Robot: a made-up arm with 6 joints. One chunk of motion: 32 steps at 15 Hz.
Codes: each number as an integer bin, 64 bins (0 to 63) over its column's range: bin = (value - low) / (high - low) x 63, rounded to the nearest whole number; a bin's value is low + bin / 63 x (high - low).
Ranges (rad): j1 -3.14..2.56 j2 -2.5..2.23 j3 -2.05..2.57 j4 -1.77..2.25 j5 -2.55..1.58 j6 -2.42..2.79
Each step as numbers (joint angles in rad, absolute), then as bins.
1 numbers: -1.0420 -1.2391 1.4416 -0.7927 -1.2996 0.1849
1 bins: 23 17 48 15 19 31
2 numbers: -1.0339 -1.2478 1.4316 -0.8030 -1.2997 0.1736
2 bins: 23 17 47 15 19 31
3 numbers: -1.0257 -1.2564 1.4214 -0.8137 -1.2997 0.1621
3 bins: 23 17 47 15 19 31
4 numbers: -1.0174 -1.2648 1.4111 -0.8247 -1.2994 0.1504
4 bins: 23 16 47 15 19 31
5 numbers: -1.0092 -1.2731 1.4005 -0.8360 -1.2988 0.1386
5 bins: 24 16 47 15 19 31
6 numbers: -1.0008 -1.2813 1.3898 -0.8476 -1.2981 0.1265
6 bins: 24 16 47 14 19 31
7 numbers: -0.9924 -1.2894 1.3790 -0.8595 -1.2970 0.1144
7 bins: 24 16 47 14 19 31
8 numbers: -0.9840 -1.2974 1.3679 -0.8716 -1.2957 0.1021
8 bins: 24 16 47 14 19 30
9 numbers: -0.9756 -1.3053 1.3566 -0.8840 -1.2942 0.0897
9 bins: 24 16 46 14 19 30
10 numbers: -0.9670 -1.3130 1.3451 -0.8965 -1.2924 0.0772
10 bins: 24 16 46 14 19 30
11 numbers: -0.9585 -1.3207 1.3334 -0.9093 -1.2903 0.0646
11 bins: 24 16 46 13 19 30
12 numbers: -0.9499 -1.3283 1.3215 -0.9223 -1.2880 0.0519
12 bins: 24 16 46 13 19 30
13 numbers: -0.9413 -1.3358 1.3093 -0.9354 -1.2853 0.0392
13 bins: 24 16 46 13 19 30
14 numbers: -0.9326 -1.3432 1.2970 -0.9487 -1.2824 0.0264
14 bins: 24 15 46 13 19 30
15 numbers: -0.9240 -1.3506 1.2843 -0.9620 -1.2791 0.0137
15 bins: 24 15 45 13 19 29
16 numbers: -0.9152 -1.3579 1.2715 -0.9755 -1.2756 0.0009
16 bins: 25 15 45 12 19 29
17 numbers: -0.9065 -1.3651 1.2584 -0.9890 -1.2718 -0.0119
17 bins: 25 15 45 12 19 29
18 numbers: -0.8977 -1.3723 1.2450 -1.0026 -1.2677 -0.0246
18 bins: 25 15 45 12 20 29
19 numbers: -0.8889 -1.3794 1.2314 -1.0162 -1.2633 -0.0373
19 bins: 25 15 45 12 20 29
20 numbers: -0.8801 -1.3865 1.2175 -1.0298 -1.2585 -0.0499
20 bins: 25 15 45 12 20 29
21 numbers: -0.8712 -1.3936 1.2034 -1.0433 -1.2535 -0.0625
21 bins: 25 15 44 11 20 29
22 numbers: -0.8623 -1.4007 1.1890 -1.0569 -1.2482 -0.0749
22 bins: 25 15 44 11 20 28
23 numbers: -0.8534 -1.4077 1.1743 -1.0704 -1.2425 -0.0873
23 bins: 25 15 44 11 20 28
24 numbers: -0.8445 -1.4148 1.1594 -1.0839 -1.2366 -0.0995
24 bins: 25 14 44 11 20 28
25 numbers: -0.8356 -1.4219 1.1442 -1.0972 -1.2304 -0.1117
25 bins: 25 14 44 11 20 28
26 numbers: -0.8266 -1.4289 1.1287 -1.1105 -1.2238 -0.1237
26 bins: 26 14 43 10 20 28
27 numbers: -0.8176 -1.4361 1.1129 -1.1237 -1.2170 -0.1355
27 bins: 26 14 43 10 20 28
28 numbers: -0.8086 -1.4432 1.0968 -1.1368 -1.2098 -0.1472
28 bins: 26 14 43 10 20 27
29 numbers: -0.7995 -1.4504 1.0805 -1.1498 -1.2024 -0.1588
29 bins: 26 14 43 10 21 27
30 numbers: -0.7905 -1.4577 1.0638 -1.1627 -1.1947 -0.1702
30 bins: 26 14 42 10 21 27
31 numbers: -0.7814 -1.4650 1.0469 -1.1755 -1.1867 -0.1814
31 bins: 26 14 42 9 21 27
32 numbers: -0.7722 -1.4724 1.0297 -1.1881 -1.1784 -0.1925
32 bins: 26 14 42 9 21 27
